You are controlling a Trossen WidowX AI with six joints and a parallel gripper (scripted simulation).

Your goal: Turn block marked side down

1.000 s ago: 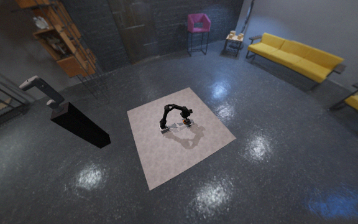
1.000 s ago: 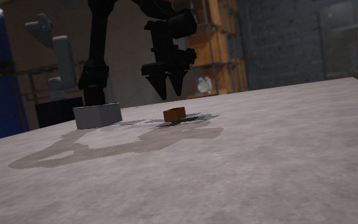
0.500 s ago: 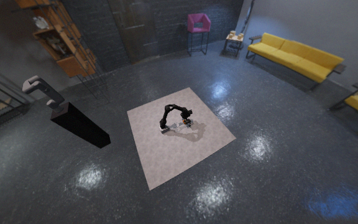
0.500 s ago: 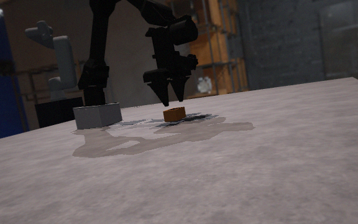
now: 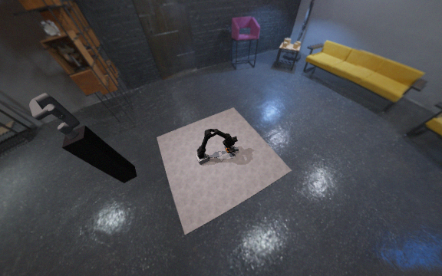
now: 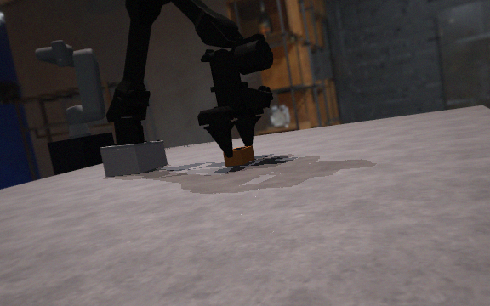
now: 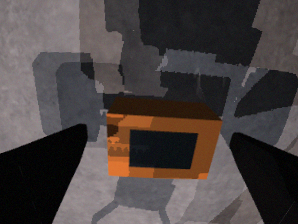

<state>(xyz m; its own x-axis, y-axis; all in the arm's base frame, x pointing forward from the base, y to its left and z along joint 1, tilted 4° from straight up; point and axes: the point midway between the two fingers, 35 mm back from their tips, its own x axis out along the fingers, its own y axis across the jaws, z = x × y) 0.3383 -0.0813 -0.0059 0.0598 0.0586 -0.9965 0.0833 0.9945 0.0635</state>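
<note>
Now: gripper tip right at the orange block.
</note>
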